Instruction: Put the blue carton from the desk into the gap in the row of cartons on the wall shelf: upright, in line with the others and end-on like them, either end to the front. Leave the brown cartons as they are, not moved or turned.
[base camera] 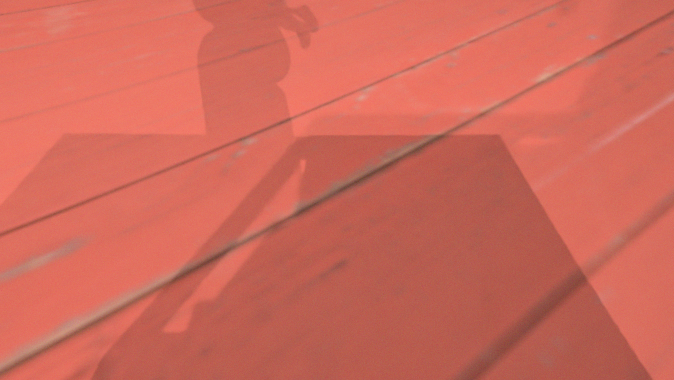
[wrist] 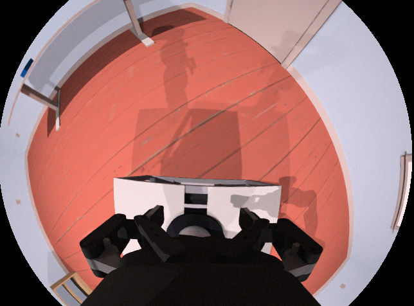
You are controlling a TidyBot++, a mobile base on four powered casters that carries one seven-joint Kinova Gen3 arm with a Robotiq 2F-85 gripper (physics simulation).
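Note:
The blue carton (wrist: 27, 68) shows small at the far left edge of the wrist view, at the top of the desk (wrist: 41, 96), far from my gripper. My gripper (wrist: 201, 215) is open and empty, in front of the white robot base in the wrist view. The wall shelf and the row of brown cartons cannot be made out in either view. The base camera view shows red plank floor (base camera: 400, 250) with shadows on it; the carton and the gripper do not show there.
The desk's other leg (wrist: 133, 20) stands on the floor at the upper left of the wrist view. A beige door (wrist: 272, 25) is at the top. A framed opening (wrist: 403, 192) is on the right wall. A light wooden frame (wrist: 70, 281) shows at the lower left.

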